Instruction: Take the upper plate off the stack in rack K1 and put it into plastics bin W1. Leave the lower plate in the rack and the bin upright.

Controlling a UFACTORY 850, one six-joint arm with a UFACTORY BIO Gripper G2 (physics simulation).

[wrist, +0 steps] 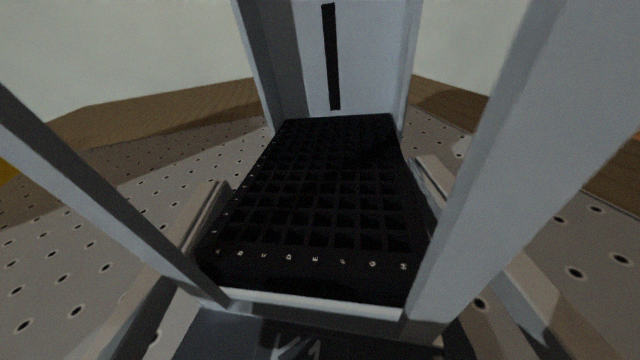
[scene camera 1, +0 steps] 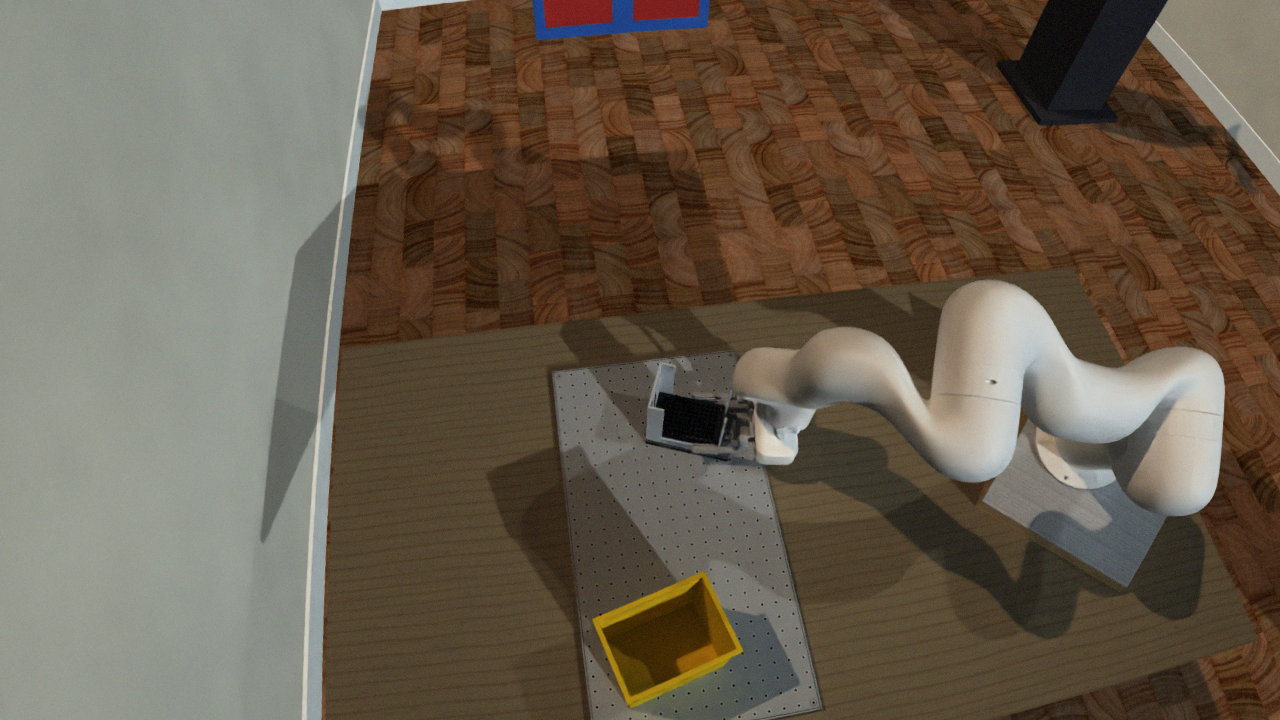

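Note:
The upper plate point(scene camera 1: 689, 419) point(wrist: 325, 200) is black with a grid of wells and letters along its near edge. It lies inside grey rack K1 point(scene camera 1: 656, 424) point(wrist: 372, 60), between the corner posts. My gripper point(scene camera 1: 705, 421) point(wrist: 319, 181) is shut on the plate, one finger along each long side. In the wrist view the plate looks slightly turned. A pale strip shows below its near edge; I cannot tell whether it belongs to the lower plate or the rack. Yellow bin W1 point(scene camera 1: 685, 678) stands upright, and a corner of it point(wrist: 6, 171) shows in the wrist view.
The rack and bin stand on a grey perforated board point(scene camera 1: 666, 505) point(wrist: 150, 200) on a wooden table point(scene camera 1: 429, 501). The arm reaches in from its base plate point(scene camera 1: 1100, 537) at the right. A grey wall point(scene camera 1: 179, 268) rises at the left. A black column point(scene camera 1: 1083, 62) stands at the back right.

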